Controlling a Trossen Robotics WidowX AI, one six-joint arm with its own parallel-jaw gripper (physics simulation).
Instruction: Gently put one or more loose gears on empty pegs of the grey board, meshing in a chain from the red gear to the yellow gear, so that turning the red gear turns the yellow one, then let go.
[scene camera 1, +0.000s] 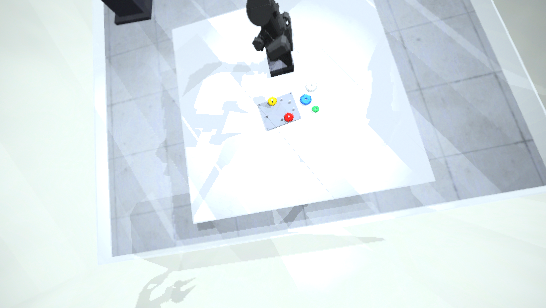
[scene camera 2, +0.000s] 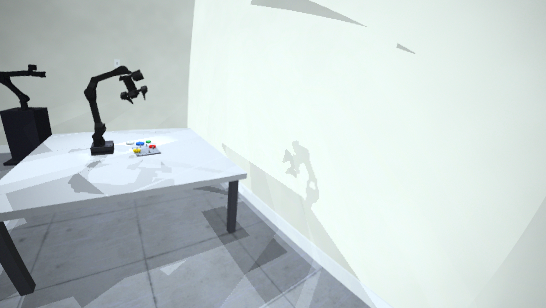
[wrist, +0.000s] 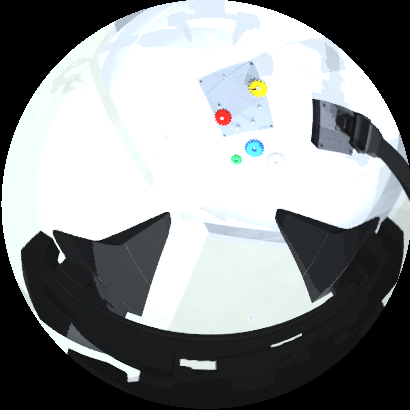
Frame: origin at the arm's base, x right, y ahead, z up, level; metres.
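Seen in the pictures: gripper, between the fingertips: (scene camera 1: 291, 59) (scene camera 2: 139, 102) (wrist: 224, 215); arm's base, origin of its link: (scene camera 2: 99, 145) (wrist: 344, 123).
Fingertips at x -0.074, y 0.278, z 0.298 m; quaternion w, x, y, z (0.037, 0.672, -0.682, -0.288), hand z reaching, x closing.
Pixels of each thing's top centre, then the offset from my fingertips to it. "pt": a spot on its surface instead. Level surfaces: height alone.
- grey board, centre of its top: (wrist: 237, 99) (scene camera 1: 278, 108) (scene camera 2: 145, 146) dx +0.071, dy +0.032, dz -0.324 m
- red gear, centre of its top: (wrist: 221, 117) (scene camera 1: 288, 116) dx +0.017, dy +0.082, dz -0.329 m
- yellow gear, a spot on its surface: (wrist: 258, 88) (scene camera 1: 272, 99) (scene camera 2: 136, 148) pt dx +0.104, dy -0.025, dz -0.324 m
- blue gear, centre of its top: (wrist: 253, 149) (scene camera 1: 305, 98) (scene camera 2: 140, 142) dx -0.087, dy -0.017, dz -0.337 m
- small green gear, centre of its top: (wrist: 235, 160) (scene camera 1: 315, 108) (scene camera 2: 148, 140) dx -0.137, dy +0.044, dz -0.337 m
- white gear, centre of its top: (wrist: 275, 162) (scene camera 1: 311, 85) (scene camera 2: 130, 141) dx -0.124, dy -0.096, dz -0.337 m
- white table, height of its surface: dz -0.354 m
The grey board (scene camera 1: 275, 116) (scene camera 2: 148, 153) (wrist: 214, 95) lies on the table with several empty pegs. The red gear (scene camera 1: 288, 117) (scene camera 2: 152, 146) (wrist: 223, 117) and the yellow gear (scene camera 1: 272, 101) (scene camera 2: 137, 150) (wrist: 258, 88) sit on it, apart from each other. Beside the board lie a blue gear (scene camera 1: 305, 99) (scene camera 2: 140, 143) (wrist: 254, 148), a small green gear (scene camera 1: 315, 109) (scene camera 2: 148, 141) (wrist: 236, 159) and a white gear (scene camera 1: 311, 87) (scene camera 2: 130, 143) (wrist: 276, 159), pale against the table. My gripper (scene camera 2: 138, 102) (wrist: 224, 215) is wide open and empty, high above the table.
The white table (scene camera 1: 310, 165) (scene camera 2: 200, 160) carries the board and the arm's base (scene camera 2: 102, 148) (wrist: 332, 127), which stands near the yellow gear's side of the board. A second arm stands on a dark pedestal (scene camera 2: 30, 131) beyond the table. A pale wall (scene camera 2: 400, 150) rises past the table's edge.
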